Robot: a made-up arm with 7 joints.
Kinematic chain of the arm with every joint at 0, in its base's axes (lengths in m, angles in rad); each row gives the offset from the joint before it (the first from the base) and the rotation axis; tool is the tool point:
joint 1: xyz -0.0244 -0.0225 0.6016 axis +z
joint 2: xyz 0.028 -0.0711 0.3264 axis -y
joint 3: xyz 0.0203 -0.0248 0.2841 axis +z
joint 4: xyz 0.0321 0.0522 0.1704 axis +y
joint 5: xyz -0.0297 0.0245 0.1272 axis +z
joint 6: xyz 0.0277 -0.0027 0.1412 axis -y
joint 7: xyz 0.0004 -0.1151 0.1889 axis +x
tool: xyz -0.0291 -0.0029 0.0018
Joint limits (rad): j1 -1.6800..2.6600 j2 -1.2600..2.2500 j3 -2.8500..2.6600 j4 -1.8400..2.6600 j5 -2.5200..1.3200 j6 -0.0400..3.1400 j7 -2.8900..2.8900
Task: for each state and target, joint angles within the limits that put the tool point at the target. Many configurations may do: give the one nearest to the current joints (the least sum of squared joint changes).
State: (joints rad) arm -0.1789 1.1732 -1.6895 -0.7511 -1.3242 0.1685 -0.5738
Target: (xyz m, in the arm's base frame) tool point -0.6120 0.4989 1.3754
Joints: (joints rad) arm -0.7532 1.1795 -1.7265 0.0660 -1.4476 0.0395 -0.5837
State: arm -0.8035 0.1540 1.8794 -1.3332 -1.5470 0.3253 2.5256
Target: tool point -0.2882 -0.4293 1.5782
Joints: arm -0.7167 0.2245 2.1883 -0.8803 -1.4339 0.1495 2.5278
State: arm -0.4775 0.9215 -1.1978 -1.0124 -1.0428 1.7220 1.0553
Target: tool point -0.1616 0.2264 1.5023
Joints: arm -0.3716 0.7181 -1.4647 -0.4951 -1.3031 1.4573 1.0550
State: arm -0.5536 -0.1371 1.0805 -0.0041 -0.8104 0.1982 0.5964
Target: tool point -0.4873 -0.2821 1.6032
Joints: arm -0.2192 0.3859 1.1421 -0.4526 -0.8675 0.2705 0.5918
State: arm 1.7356 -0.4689 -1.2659 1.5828 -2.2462 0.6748 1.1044
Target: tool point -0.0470 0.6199 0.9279
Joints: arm 2.0357 -0.6429 -0.9739 1.9336 -2.4159 0.8569 1.1047
